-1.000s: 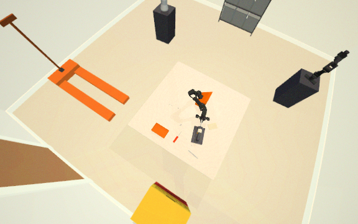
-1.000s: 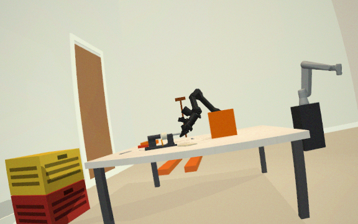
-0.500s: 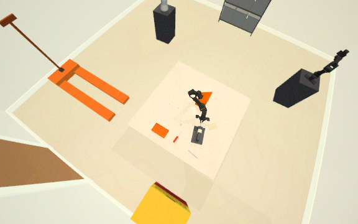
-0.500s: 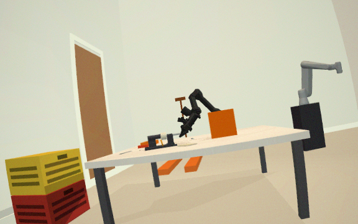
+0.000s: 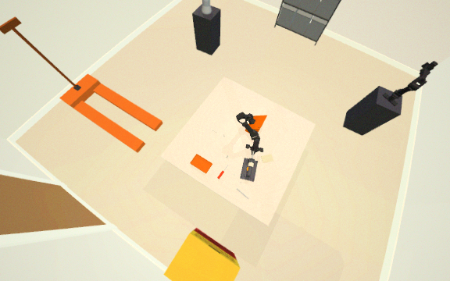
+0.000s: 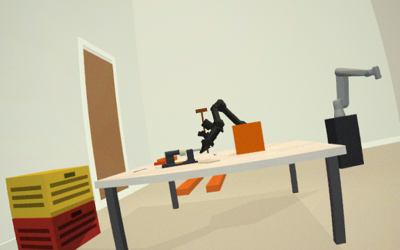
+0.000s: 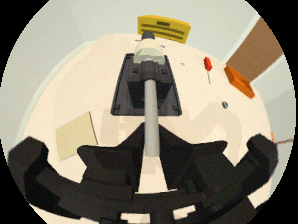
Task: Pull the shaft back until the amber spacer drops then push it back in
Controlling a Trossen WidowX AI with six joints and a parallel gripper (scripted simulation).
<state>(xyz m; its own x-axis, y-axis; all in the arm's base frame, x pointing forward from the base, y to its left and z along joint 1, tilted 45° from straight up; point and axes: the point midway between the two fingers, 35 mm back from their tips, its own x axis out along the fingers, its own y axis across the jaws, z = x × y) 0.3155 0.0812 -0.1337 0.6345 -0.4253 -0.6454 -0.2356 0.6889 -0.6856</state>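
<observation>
The grey shaft lies 50 mm ahead of my gripper tip, 10 mm to the left of it and 30 mm above it. From my gripper tip the other things lie so: beige card (60 mm behind, 160 mm to the left, 50 mm below); white spacer (110 mm ahead, 30 mm to the left, 30 mm above); dark shaft fixture (150 mm ahead, 40 mm to the left).
</observation>
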